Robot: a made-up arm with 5 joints.
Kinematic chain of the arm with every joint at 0, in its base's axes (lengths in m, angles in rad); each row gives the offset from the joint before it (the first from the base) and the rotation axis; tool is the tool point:
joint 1: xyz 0 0 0.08 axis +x
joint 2: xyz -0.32 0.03 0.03 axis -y
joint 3: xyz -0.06 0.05 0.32 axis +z
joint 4: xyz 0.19 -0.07 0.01 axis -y
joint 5: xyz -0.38 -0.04 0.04 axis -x
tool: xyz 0 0.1 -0.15
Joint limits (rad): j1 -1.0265..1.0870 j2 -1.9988..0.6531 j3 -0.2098..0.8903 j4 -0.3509..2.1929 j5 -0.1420..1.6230
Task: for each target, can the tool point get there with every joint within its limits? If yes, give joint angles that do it. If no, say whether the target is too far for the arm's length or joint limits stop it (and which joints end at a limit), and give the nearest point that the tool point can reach.
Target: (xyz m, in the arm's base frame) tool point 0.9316 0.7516 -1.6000
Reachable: no: too far | nearest point 0.0256 0.1890 -0.3113 | short by 1.673 m
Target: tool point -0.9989 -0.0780 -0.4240
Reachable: no: joint limits stop it (at a limit: joint 1, joint 2, joint 5) | nearest point -0.7322 -0.1361 -0.0111 | short by 0.495 m
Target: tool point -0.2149 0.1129 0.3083
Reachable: yes | joints -0.3595 -1.4500 0.1607 0.2119 0.1286
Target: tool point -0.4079 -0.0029 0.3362
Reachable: yes | joints -0.7054 -0.0437 0.6148 0.1234 1.0031
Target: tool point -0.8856 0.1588 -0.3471
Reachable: no: joint limits stop it (at a limit: joint 2, joint 5) | nearest point -0.4868 0.1287 -0.2661 | short by 0.408 m
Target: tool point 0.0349 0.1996 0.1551
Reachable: yes | joints -0.0027 0.1744 0.7725 1.7889 1.1484
